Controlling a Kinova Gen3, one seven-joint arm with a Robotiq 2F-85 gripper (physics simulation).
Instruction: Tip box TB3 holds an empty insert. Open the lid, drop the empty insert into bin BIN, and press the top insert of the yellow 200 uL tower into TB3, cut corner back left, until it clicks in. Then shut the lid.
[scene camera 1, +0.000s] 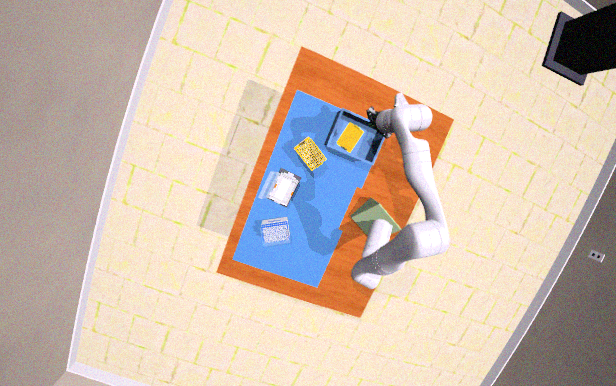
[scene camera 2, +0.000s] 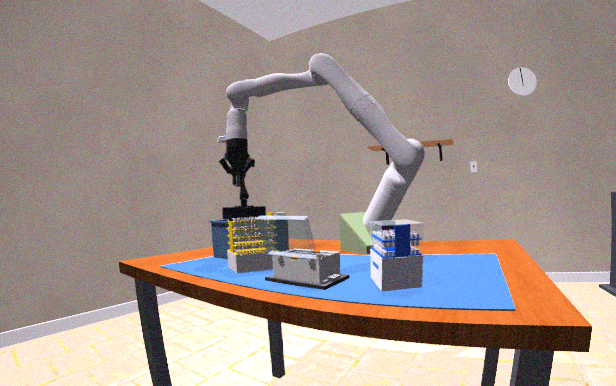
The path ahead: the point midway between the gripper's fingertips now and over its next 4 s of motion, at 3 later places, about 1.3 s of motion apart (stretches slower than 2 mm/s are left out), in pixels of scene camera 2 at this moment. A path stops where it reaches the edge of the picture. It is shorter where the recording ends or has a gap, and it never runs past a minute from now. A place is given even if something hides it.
My gripper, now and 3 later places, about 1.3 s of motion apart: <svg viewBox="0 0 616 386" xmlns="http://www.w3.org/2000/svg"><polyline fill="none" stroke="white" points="237,186 263,194 280,205 281,211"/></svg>
